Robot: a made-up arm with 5 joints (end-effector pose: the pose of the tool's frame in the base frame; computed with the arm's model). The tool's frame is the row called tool.
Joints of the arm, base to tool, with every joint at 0 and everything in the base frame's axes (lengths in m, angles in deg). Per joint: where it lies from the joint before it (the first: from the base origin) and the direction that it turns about. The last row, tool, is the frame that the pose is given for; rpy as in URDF.
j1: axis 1 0 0 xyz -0.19 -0.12 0.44
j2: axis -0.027 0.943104 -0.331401 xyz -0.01 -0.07 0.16
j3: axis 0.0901 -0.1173 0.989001 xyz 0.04 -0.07 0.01
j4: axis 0.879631 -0.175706 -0.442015 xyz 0 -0.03 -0.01
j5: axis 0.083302 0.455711 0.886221 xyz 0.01 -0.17 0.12
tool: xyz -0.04 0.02 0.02 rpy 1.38 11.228 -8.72
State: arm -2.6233 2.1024 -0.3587 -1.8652 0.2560
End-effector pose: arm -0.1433 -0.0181 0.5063 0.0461 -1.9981 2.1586
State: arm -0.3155 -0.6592 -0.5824 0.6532 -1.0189
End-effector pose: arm -0.2729 -0.3500 0.6718 0.8771 -0.7964 -1.3991
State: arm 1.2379 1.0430 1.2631 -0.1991 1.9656
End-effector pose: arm 0.0405 -0.3101 0.2114 -0.4265 0.7220 -2.9804
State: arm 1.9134 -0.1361 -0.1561 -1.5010 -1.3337
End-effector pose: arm -0.1066 -0.3734 0.2778 0.7693 -0.2731 -0.9488
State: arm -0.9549 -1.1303 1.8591 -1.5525 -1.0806
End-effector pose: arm -0.3055 -0.0693 0.6966 0.3674 1.4157 -2.5957
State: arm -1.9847 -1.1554 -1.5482 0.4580 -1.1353
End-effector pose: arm -0.3270 0.0399 0.5561 0.3499 -1.8922 -0.6525
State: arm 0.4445 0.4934 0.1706 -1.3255 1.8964
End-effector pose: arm 0.0082 -0.3228 0.6703 -0.7361 1.9111 2.0502
